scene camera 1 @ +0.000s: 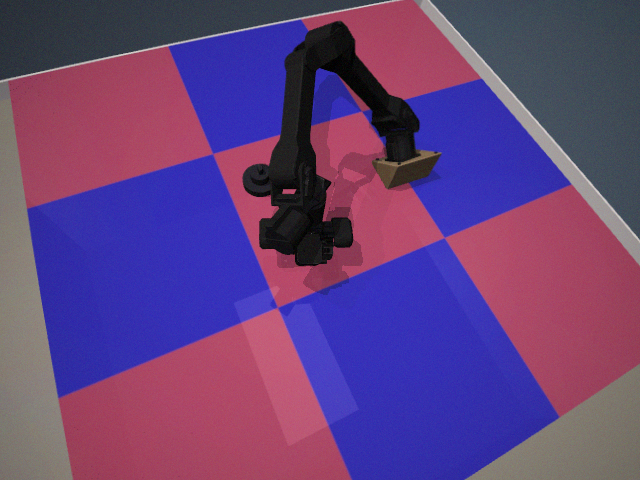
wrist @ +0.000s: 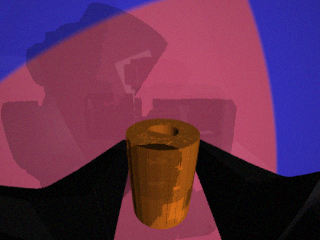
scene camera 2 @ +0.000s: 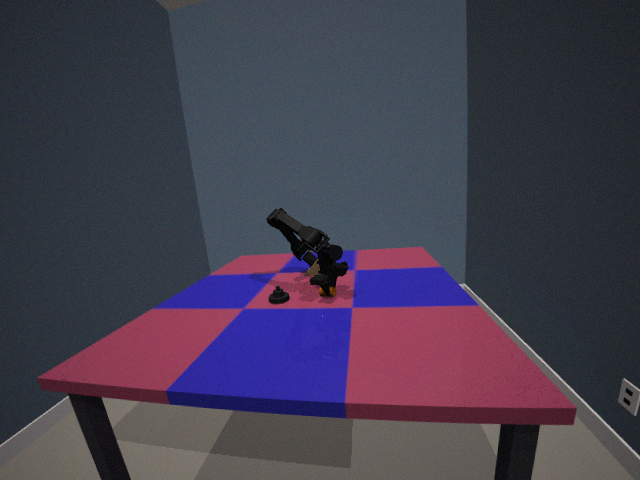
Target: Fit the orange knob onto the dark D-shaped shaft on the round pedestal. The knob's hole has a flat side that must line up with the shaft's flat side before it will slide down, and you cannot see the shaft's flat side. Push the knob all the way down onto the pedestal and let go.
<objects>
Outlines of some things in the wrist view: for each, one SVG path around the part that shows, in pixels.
My gripper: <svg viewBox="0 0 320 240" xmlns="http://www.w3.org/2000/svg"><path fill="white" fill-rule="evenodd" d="M200 139L199 156L197 156L195 171L196 175L199 176L201 188L203 188L209 209L212 211L213 220L215 220L221 240L320 240L319 171L308 173L308 175L305 173L305 175L296 177L280 176L279 173L276 175L275 172L259 168L256 164L248 163L248 161L240 159L239 156L233 156L227 151L221 151L215 145ZM127 139L120 140L119 143L113 145L108 151L97 156L95 160L85 164L85 167L80 167L77 171L69 173L68 176L64 176L63 179L57 180L56 183L48 185L48 187L33 189L0 185L0 240L115 240L113 237L116 235L115 231L117 220L119 220L120 204L123 201L124 188L129 175Z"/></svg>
An orange knob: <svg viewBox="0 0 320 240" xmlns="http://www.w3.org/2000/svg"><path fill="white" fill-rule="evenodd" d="M144 120L131 125L127 129L127 133L125 133L125 139L127 139L128 172L131 175L133 211L135 211L137 219L141 223L148 225L149 228L173 228L177 224L181 224L181 221L185 219L189 204L191 204L193 177L195 177L197 156L199 156L200 132L193 125L184 123L184 121L171 119Z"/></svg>
</objects>
